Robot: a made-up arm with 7 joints. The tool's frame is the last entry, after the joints. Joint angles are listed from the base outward.
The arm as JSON. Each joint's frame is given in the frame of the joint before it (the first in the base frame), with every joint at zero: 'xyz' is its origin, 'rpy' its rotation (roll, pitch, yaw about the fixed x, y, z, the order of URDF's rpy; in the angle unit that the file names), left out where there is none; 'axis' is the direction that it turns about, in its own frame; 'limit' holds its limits. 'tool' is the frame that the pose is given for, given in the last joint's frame.
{
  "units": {
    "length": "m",
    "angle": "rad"
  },
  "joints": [
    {
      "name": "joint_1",
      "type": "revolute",
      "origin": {
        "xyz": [
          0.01,
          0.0,
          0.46
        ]
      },
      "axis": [
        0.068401,
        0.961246,
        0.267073
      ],
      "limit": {
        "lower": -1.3,
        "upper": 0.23
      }
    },
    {
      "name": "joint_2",
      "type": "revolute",
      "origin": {
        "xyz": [
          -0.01,
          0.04,
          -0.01
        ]
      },
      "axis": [
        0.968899,
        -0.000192,
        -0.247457
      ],
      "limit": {
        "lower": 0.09,
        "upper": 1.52
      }
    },
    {
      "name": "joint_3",
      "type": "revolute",
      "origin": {
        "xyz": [
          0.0,
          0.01,
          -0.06
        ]
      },
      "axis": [
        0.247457,
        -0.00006,
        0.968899
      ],
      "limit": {
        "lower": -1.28,
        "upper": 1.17
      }
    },
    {
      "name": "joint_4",
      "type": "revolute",
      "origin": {
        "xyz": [
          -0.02,
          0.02,
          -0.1
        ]
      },
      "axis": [
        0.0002,
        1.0,
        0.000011
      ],
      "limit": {
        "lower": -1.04,
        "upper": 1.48
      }
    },
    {
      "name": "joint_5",
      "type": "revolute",
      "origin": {
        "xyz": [
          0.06,
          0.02,
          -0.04
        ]
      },
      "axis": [
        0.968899,
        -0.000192,
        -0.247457
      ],
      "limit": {
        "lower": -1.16,
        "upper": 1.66
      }
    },
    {
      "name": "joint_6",
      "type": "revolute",
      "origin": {
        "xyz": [
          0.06,
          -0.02,
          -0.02
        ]
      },
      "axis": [
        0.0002,
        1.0,
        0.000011
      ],
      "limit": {
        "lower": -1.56,
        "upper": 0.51
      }
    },
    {
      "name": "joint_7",
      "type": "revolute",
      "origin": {
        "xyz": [
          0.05,
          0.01,
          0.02
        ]
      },
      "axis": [
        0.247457,
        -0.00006,
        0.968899
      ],
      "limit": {
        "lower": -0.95,
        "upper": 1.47
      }
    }
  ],
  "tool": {
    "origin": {
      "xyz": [
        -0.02,
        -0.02,
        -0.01
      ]
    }
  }
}
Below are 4 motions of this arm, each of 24 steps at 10 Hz.
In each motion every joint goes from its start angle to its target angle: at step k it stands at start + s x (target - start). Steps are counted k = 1, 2, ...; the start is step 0. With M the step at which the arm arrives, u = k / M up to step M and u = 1 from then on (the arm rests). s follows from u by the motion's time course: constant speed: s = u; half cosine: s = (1 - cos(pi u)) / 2; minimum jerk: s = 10 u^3 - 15 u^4 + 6 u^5.
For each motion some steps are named. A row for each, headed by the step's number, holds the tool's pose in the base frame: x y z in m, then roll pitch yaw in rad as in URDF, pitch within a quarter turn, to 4 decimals.
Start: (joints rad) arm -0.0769 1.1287 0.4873 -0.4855 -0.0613 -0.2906 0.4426
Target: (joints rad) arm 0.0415 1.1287 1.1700 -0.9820 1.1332 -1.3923 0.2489
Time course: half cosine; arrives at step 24
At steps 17, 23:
17: 0.0879 0.1561 0.4853 2.7532 0.4897 -1.4549
23: 0.0712 0.1617 0.4932 3.0140 0.8243 -1.1165

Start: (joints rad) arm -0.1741 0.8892 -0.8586 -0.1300 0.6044 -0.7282 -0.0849
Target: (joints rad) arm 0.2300 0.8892 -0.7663 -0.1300 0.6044 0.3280 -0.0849
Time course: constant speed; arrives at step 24
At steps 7, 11, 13, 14, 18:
7: 0.0864 0.1015 0.2477 0.7742 0.3055 -1.4665
11: 0.0762 0.1050 0.2406 0.7539 0.4455 -1.3259
13: 0.0708 0.1071 0.2372 0.7513 0.5191 -1.2558
14: 0.0680 0.1083 0.2356 0.7521 0.5567 -1.2204
18: 0.0564 0.1135 0.2297 0.7731 0.7103 -1.0727

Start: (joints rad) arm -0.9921 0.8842 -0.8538 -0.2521 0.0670 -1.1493 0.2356
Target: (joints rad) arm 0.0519 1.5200 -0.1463 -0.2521 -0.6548 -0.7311 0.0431
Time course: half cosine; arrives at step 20
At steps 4, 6, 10, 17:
4: 0.1954 0.0537 0.4042 1.5415 -0.6783 -2.2204
6: 0.1903 0.0709 0.4008 1.4179 -0.7219 -2.0031
10: 0.1731 0.1118 0.3997 1.0682 -0.6948 -1.4471
17: 0.1516 0.1504 0.4175 0.7440 -0.4064 -0.9184

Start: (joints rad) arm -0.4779 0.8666 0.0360 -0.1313 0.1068 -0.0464 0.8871
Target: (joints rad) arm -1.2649 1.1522 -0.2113 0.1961 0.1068 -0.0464 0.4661
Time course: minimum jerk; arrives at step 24
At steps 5, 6, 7, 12, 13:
5: 0.2417 0.1373 0.4157 0.7727 -1.2046 0.2149
6: 0.2444 0.1369 0.4209 0.8161 -1.2103 0.1651
7: 0.2475 0.1364 0.4274 0.8727 -1.2165 0.1015
12: 0.2625 0.1352 0.4784 1.3068 -1.2261 -0.3484
13: 0.2639 0.1354 0.4906 1.3985 -1.2207 -0.4359

